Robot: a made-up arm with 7 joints.
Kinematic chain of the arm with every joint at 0, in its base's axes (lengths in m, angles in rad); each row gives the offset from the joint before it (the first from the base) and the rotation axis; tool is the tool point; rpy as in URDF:
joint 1: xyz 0 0 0.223 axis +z
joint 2: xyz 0 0 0 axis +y
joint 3: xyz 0 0 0.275 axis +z
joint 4: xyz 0.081 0 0 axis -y
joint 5: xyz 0.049 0 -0.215 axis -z
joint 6: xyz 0 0 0 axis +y
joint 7: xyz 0.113 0 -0.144 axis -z
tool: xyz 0 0 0 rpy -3.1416 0 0
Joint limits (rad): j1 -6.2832..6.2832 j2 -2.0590..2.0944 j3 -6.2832..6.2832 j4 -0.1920..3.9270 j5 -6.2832..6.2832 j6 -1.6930..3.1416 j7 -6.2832..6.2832
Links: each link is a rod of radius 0.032 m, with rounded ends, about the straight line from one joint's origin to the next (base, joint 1, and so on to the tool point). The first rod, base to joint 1, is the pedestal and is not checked.
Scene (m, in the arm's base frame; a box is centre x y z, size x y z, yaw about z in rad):
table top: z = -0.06
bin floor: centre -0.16 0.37 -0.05 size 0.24 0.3 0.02 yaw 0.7
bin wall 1: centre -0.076 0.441 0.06 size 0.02 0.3 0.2 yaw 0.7
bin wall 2: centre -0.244 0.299 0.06 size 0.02 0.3 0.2 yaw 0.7
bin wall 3: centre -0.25 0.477 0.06 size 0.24 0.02 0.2 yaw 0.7
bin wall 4: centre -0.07 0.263 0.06 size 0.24 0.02 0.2 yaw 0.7
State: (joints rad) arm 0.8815 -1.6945 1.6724 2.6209 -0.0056 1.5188 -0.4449
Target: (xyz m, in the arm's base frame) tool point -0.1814 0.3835 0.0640
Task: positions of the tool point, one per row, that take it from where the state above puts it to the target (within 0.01 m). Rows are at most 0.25 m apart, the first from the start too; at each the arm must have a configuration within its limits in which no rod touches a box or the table.
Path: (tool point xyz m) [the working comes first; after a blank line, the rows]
Joints at the target: -1.1873 -1.2654 0.3335 3.9270 -0.4434 -0.3803 -0.4449
Straight joint move there: touches bin wall 2, bin wall 3.

1: -0.6433 -0.1316 0.2554
2: -0.6603 -0.0616 0.3572
3: -0.6451 0.0134 0.4057
4: -0.6061 0.1060 0.3979
5: -0.5263 0.2221 0.3531
6: -0.3820 0.3334 0.3014
7: -0.1814 0.3835 0.2682
8: -0.1860 0.3949 0.1672
9: -0.1814 0.3835 0.0640

